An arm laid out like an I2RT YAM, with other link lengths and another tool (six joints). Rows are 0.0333 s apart.
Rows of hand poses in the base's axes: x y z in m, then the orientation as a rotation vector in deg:
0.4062 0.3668 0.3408 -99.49 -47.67 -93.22
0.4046 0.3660 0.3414 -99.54 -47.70 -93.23
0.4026 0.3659 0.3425 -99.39 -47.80 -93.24
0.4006 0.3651 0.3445 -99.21 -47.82 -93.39
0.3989 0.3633 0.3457 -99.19 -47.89 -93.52
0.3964 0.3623 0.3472 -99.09 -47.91 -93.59
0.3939 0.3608 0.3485 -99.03 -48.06 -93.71
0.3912 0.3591 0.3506 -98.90 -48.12 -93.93
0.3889 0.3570 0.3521 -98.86 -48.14 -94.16
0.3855 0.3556 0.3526 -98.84 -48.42 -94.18
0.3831 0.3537 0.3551 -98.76 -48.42 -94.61
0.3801 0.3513 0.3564 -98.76 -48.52 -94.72
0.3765 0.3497 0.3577 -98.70 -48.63 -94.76
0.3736 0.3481 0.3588 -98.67 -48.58 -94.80
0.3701 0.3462 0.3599 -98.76 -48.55 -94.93
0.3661 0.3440 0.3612 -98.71 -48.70 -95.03
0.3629 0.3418 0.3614 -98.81 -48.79 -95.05
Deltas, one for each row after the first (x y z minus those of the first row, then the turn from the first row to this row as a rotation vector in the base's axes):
-0.0016 -0.0008 0.0006 -0.05 0.00 -0.02
-0.0036 -0.0009 0.0017 -0.03 -0.08 0.09
-0.0056 -0.0017 0.0037 0.05 -0.24 0.12
-0.0073 -0.0035 0.0049 0.01 -0.35 0.08
-0.0098 -0.0045 0.0064 0.05 -0.44 0.11
-0.0123 -0.0060 0.0077 -0.03 -0.58 0.12
-0.0150 -0.0077 0.0098 -0.01 -0.78 0.10
-0.0173 -0.0098 0.0113 -0.03 -0.95 0.00
-0.0207 -0.0112 0.0118 -0.20 -1.06 0.09
-0.0231 -0.0131 0.0143 -0.20 -1.36 -0.10
-0.0261 -0.0155 0.0156 -0.27 -1.47 -0.13
-0.0297 -0.0171 0.0169 -0.31 -1.54 -0.08
-0.0326 -0.0187 0.0180 -0.27 -1.56 -0.10
-0.0361 -0.0206 0.0191 -0.31 -1.61 -0.23
-0.0401 -0.0228 0.0204 -0.39 -1.74 -0.21
-0.0433 -0.0250 0.0206 -0.51 -1.75 -0.25

